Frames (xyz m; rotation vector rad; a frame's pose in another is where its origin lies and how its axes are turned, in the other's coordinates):
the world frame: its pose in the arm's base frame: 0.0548 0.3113 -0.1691 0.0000 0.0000 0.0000
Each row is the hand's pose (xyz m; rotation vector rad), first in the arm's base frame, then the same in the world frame.
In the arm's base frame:
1: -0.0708 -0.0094 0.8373 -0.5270 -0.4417 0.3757
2: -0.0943 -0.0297 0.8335 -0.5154 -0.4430 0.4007
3: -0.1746 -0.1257 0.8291 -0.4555 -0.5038 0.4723
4: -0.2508 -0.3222 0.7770 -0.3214 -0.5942 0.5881
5: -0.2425 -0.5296 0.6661 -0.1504 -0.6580 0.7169
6: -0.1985 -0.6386 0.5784 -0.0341 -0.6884 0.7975
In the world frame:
1: -0.1256 -0.3207 1.0064 -0.5270 -0.4417 0.3757
2: -0.1491 -0.3410 1.0026 -0.5154 -0.4430 0.4007
3: -0.2294 -0.4370 0.9982 -0.4555 -0.5038 0.4723
4: -0.3056 -0.6335 0.9461 -0.3214 -0.5942 0.5881
5: -0.2973 -0.8409 0.8352 -0.1504 -0.6580 0.7169
6: -0.2533 -0.9499 0.7475 -0.0341 -0.6884 0.7975

